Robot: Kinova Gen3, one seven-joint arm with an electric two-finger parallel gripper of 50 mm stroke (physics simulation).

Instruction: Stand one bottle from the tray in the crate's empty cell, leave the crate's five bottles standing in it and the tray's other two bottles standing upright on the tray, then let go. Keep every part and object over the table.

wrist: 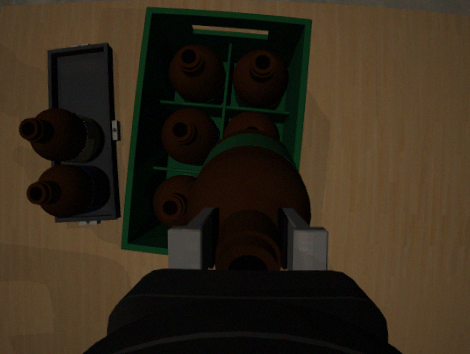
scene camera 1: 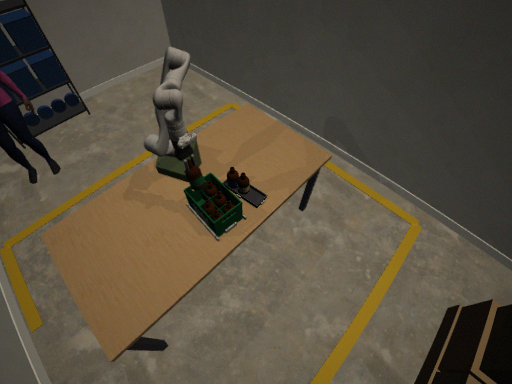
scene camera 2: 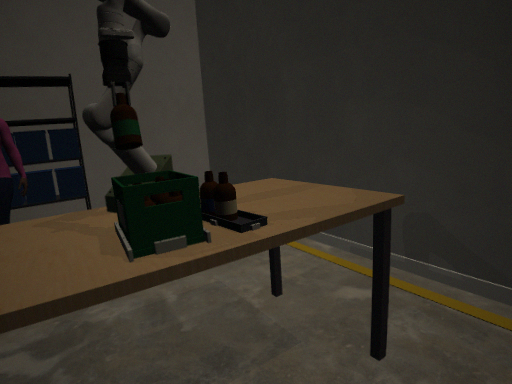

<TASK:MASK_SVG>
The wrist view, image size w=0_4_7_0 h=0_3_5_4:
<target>my gripper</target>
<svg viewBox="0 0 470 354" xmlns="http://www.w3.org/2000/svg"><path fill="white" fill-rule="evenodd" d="M83 353L402 354L388 343L386 319L374 302L352 278L343 272L327 270L328 231L324 227L310 227L293 208L278 208L278 237L281 250L281 265L284 270L208 270L208 268L213 269L215 264L215 251L219 235L219 208L204 208L186 226L171 227L168 230L168 269L153 270L145 275L120 300L109 315L107 336Z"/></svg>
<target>blue-label bottle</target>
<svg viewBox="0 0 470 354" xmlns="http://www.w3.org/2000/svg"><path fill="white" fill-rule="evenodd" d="M27 189L27 198L31 203L40 205L45 212L59 218L97 211L104 207L110 198L110 181L107 174L98 167L87 165L60 164L52 166L44 171L38 181L32 183Z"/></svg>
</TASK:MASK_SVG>
